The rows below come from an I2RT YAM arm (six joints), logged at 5 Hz.
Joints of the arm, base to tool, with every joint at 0 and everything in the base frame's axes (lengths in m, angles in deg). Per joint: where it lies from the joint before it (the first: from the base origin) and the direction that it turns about. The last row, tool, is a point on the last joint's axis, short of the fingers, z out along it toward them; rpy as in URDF.
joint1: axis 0 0 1 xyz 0.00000 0.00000 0.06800
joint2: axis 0 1 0 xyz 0.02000 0.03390 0.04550
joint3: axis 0 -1 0 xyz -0.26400 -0.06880 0.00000
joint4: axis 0 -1 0 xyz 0.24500 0.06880 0.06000
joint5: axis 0 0 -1 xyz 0.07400 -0.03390 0.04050
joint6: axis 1 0 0 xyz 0.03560 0.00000 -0.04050
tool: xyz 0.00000 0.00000 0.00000 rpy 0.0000 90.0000 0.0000
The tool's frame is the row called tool.
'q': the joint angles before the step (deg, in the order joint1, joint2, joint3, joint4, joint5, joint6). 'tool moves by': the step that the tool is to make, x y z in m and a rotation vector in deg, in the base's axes. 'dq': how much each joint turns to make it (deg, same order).
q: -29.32 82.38 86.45 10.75 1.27 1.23
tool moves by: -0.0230 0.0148 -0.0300 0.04 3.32 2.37
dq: 0.00 -7.44 -11.65 1.29 -2.68 -1.00
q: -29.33 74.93 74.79 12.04 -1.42 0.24
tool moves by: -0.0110 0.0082 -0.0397 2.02 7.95 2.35
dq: 0.03 -4.41 -8.70 -3.72 -2.59 -1.79
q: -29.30 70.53 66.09 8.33 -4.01 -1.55
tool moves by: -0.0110 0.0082 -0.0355 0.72 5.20 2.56
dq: 0.04 -3.76 -8.23 -0.59 -2.57 -1.86
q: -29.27 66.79 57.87 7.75 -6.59 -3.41
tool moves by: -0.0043 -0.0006 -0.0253 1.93 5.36 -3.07
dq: -0.17 -0.86 -3.79 -2.76 2.96 -0.74
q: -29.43 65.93 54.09 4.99 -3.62 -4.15
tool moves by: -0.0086 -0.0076 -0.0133 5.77 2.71 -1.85
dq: -2.46 -0.50 -1.16 -4.37 -1.18 3.44
